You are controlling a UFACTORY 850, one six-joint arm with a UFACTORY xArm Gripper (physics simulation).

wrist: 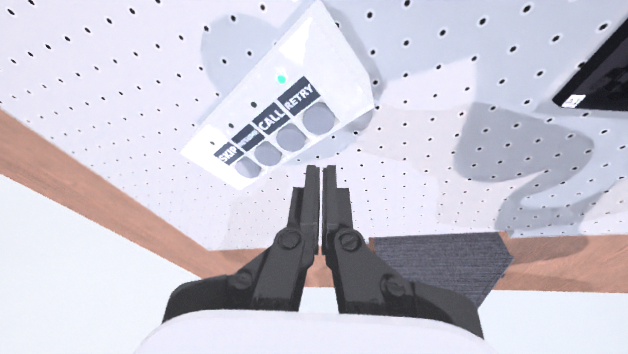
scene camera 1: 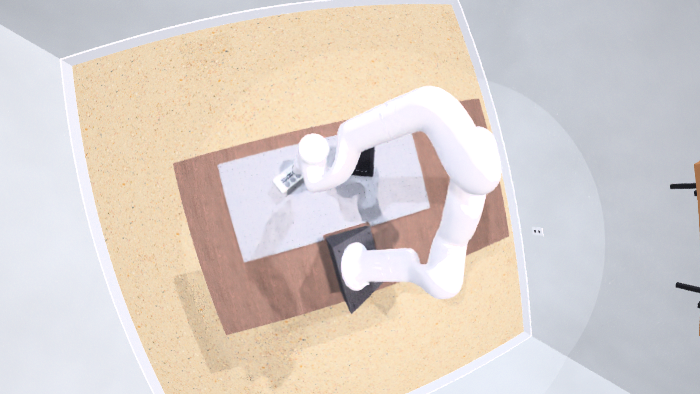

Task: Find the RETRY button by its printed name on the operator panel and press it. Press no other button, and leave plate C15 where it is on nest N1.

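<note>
The white operator panel (scene camera 1: 282, 186) (wrist: 345, 75) stands on the pale perforated board. In the wrist view its grey RETRY button (wrist: 318, 118) is at the right end of the row, below the printed RETRY label (wrist: 299, 96). A small lamp (wrist: 281, 79) above that label glows green. The CALL button (wrist: 291, 137) is beside RETRY, then a button (wrist: 268, 153) with a blurred label, then the SKIP button (wrist: 248, 167). My gripper (wrist: 321, 182) is shut and empty, its tips apart from the buttons, below RETRY in the wrist view. Plate C15 and nest N1 cannot be made out.
A black object (scene camera 1: 366, 162) (wrist: 600, 75) stands on the perforated board (scene camera 1: 260, 235) (wrist: 165, 195), right of the panel. The board lies on a brown wooden top (scene camera 1: 210, 280) (wrist: 75, 160). A dark base plate (scene camera 1: 352, 300) (wrist: 445, 260) is under the arm's base.
</note>
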